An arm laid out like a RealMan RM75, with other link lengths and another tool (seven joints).
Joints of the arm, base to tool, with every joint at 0 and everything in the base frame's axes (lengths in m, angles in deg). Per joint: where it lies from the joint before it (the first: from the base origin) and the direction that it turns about. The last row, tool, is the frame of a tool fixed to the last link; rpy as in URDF.
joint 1: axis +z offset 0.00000 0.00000 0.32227
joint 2: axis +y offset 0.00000 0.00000 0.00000
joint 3: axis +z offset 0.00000 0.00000 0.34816
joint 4: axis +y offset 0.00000 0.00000 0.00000
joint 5: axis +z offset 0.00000 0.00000 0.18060
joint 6: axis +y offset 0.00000 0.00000 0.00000
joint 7: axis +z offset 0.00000 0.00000 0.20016
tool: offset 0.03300 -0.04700 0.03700 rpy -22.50 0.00 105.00
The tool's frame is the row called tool.
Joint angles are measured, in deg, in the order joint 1, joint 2, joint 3, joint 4, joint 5, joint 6, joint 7. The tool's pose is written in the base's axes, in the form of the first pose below.
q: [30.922, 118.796, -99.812, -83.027, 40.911, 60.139, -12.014]
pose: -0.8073 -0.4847 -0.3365 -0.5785 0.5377 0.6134 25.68 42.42 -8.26
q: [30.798, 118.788, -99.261, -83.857, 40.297, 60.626, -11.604]
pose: -0.8079 -0.4796 -0.3426 -0.5781 0.5315 0.6191 25.62 42.57 -7.85
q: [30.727, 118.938, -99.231, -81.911, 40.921, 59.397, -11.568]
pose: -0.8235 -0.4586 -0.3341 -0.5578 0.5465 0.6247 26.21 42.51 -8.30
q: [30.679, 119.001, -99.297, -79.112, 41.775, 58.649, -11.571]
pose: -0.8421 -0.4288 -0.3271 -0.5340 0.5774 0.6176 27.38 42.12 -8.91
